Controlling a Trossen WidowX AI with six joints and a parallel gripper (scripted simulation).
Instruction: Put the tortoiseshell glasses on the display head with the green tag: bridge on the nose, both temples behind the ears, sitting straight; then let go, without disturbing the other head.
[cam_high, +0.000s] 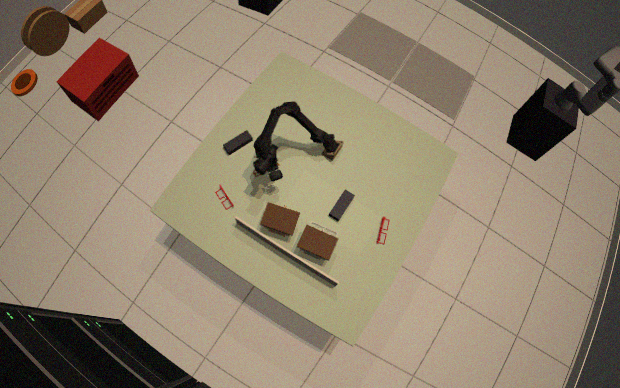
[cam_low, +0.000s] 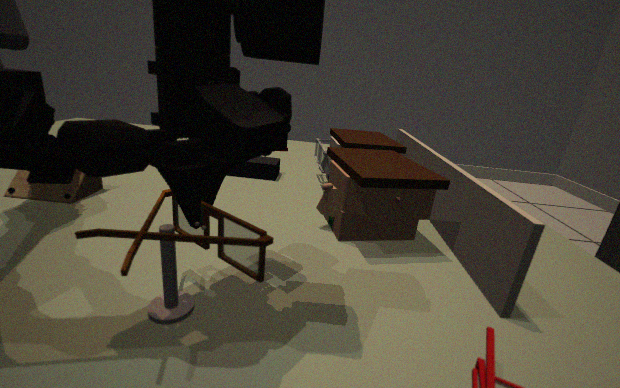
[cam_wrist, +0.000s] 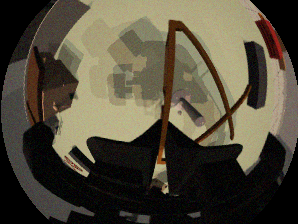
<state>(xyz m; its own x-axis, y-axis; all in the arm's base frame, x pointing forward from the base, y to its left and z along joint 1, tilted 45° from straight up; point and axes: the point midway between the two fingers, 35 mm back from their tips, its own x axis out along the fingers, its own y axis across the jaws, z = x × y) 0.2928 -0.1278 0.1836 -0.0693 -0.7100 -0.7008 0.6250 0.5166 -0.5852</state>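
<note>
My gripper tip is 1 cm past the round foot, 4 cm to the left of it and 4 cm above it. Round my gripper tip: display head: 19 cm ahead, 17 cm to the left, 1 cm below; then long upright board: 34 cm ahead, 28 cm to the left, 1 cm below.
</note>
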